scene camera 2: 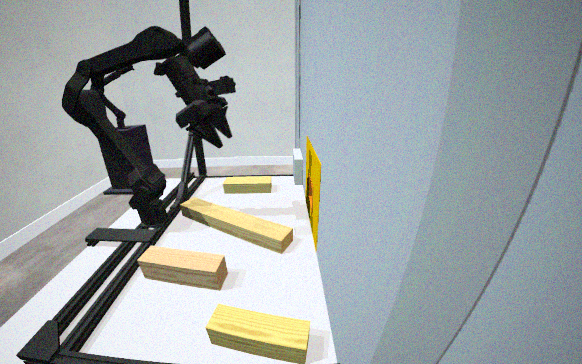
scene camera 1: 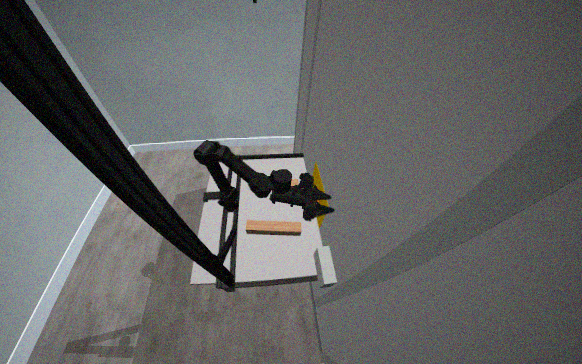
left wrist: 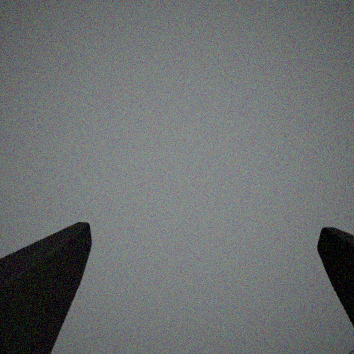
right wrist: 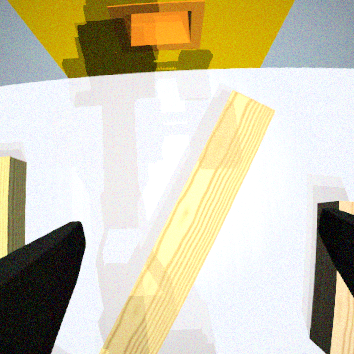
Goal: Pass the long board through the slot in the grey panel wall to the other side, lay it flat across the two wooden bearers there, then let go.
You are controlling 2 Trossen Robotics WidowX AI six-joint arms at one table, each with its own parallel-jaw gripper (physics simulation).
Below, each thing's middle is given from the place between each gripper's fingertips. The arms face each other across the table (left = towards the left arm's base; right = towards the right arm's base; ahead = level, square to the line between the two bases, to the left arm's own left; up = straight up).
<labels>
Right now the orange-rimmed slot [right wrist: 135, 33] is 160 mm ahead of my left hand, 40 mm to the right of it and 200 mm below it.
My right gripper is now 22 cm to the right of the orange-rimmed slot, 14 cm above it and 2 cm past it.
</labels>
